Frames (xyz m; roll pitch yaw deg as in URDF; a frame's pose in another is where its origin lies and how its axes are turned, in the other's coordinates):
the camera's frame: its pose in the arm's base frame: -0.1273 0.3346 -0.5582 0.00 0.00 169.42
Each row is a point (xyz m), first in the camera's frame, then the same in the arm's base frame.
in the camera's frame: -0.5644 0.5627 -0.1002
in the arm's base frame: 0.3242 -0.3222 -0.6584
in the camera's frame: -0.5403 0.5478 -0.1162
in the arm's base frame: 0.3032 -0.3031 -0.6744
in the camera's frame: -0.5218 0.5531 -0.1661
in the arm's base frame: 0.2841 -0.3049 -0.7243
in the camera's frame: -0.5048 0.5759 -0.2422
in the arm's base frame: 0.2632 -0.3242 -0.8004
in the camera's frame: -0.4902 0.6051 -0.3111
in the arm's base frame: 0.2435 -0.3502 -0.8693
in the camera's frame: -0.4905 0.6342 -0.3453
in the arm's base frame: 0.2384 -0.3789 -0.9035
